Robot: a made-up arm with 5 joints.
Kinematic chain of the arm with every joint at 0, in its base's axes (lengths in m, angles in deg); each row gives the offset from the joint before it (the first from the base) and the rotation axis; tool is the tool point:
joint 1: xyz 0 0 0.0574 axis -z
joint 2: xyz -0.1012 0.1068 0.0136 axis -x
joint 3: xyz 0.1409 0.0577 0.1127 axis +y
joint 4: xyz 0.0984 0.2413 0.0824 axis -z
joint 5: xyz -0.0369 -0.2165 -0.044 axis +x
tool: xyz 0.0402 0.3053 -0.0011
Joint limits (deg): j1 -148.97..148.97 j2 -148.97..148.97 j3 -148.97..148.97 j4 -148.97..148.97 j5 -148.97..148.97
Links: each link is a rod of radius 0.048 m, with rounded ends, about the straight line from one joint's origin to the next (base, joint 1, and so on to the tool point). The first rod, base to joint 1, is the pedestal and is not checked.
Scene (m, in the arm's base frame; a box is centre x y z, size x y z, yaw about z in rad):
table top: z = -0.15
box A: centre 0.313 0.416 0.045 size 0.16 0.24 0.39 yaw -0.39
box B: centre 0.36 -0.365 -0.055 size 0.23 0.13 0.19 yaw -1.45
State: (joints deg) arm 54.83 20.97 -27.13 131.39 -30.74
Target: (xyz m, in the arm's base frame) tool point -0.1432 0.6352 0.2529
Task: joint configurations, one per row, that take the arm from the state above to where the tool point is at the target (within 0.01 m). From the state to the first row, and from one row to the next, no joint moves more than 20 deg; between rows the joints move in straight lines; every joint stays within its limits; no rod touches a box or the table.
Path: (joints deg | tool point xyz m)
1: 56.24 3.30 -18.43 133.90 -32.76 | 0.4239 0.0447 0.0864
2: 57.64 -14.38 -9.74 136.41 -34.77 | 0.4099 0.0463 0.1369
3: 59.05 -32.05 -1.04 138.92 -36.79 | 0.3866 0.0497 0.1917
4: 60.46 -49.72 7.66 141.44 -38.80 | 0.3494 0.0520 0.2501
5: 61.86 -67.40 16.35 143.95 -40.82 | 0.2939 0.0509 0.3073
6: 63.27 -85.07 25.05 146.46 -42.84 | 0.2179 0.0451 0.3544
7: 64.68 -102.74 33.74 148.97 -44.85 | 0.1232 0.0361 0.3811
8: 52.41 -86.55 18.16 148.97 -60.07 | 0.2151 0.1303 0.4161
9: 40.14 -70.36 2.58 148.97 -75.28 | 0.2868 0.2602 0.4152
10: 27.87 -54.16 -13.00 148.97 -90.49 | 0.3130 0.4160 0.3763
11: 10.49 -42.95 -4.21 146.94 -99.67 | 0.1160 0.5819 0.3153
12: -6.88 -31.73 4.59 144.91 -108.84 | -0.1432 0.6352 0.2529

